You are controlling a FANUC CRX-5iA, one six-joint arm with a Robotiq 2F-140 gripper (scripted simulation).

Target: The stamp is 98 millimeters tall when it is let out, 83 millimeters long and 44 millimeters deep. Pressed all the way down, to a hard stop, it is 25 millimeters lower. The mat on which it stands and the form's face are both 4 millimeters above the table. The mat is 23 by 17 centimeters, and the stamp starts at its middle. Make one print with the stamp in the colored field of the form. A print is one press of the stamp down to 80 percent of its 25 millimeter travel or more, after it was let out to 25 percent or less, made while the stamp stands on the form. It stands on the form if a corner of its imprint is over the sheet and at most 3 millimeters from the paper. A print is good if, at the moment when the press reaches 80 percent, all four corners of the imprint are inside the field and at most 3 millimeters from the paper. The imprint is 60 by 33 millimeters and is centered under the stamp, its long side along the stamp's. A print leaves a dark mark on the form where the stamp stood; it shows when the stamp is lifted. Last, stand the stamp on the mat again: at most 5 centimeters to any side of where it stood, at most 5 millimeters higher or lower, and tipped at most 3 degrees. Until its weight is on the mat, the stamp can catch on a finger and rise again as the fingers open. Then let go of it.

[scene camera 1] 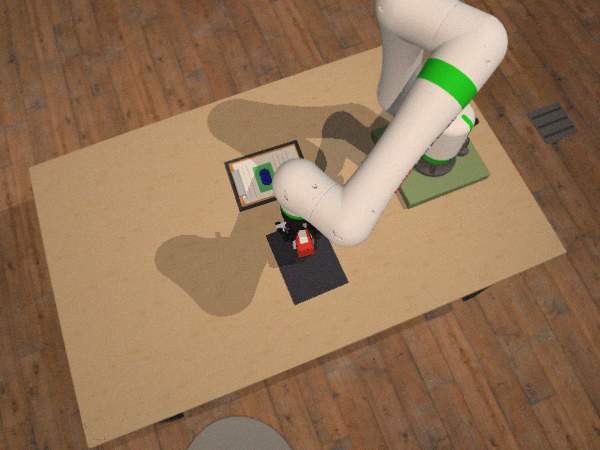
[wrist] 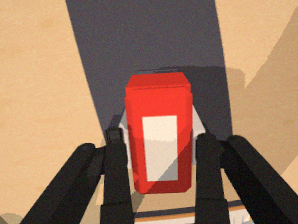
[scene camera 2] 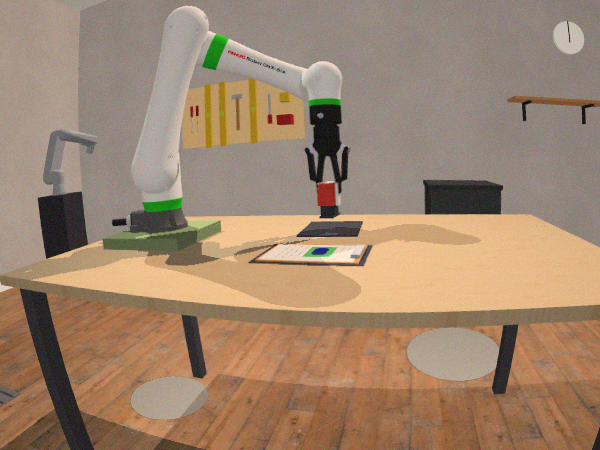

Note:
The pictures show: my gripper, a stamp and a mat.
My gripper shows as well in the wrist view.

